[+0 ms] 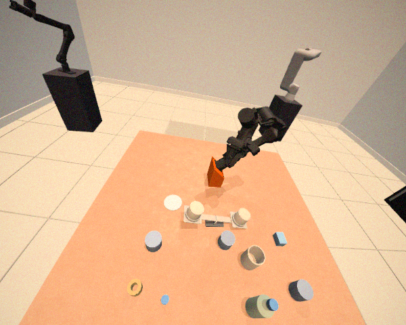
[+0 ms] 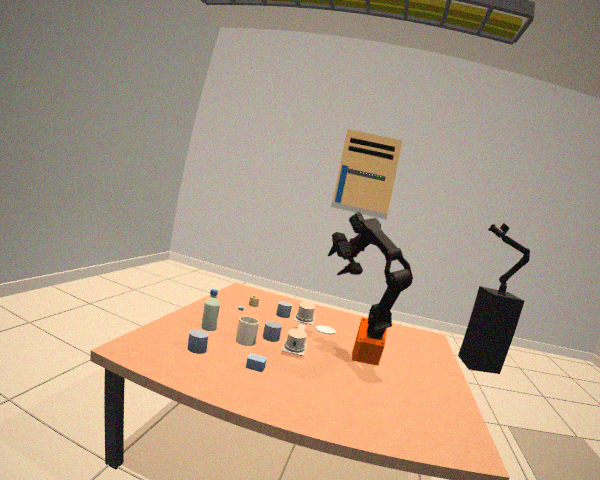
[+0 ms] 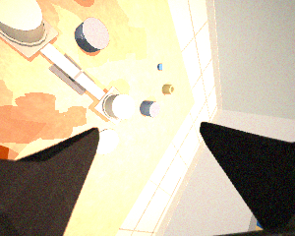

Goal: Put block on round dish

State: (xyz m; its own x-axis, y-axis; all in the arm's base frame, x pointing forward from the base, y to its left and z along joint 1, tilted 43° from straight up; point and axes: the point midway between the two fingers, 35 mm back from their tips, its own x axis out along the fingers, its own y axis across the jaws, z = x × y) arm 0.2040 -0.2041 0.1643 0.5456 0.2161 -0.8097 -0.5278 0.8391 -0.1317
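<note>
Right now the pale block is 80 mm ahead of my gripper tip, 140 mm to the left of it and 310 mm below it. Round my gripper tip: green bottle: 430 mm ahead, 110 mm to the left, 240 mm below; then white round dish: 50 mm behind, 220 mm to the right, 350 mm below; then blue block: 190 mm ahead, 340 mm to the left, 330 mm below.
</note>
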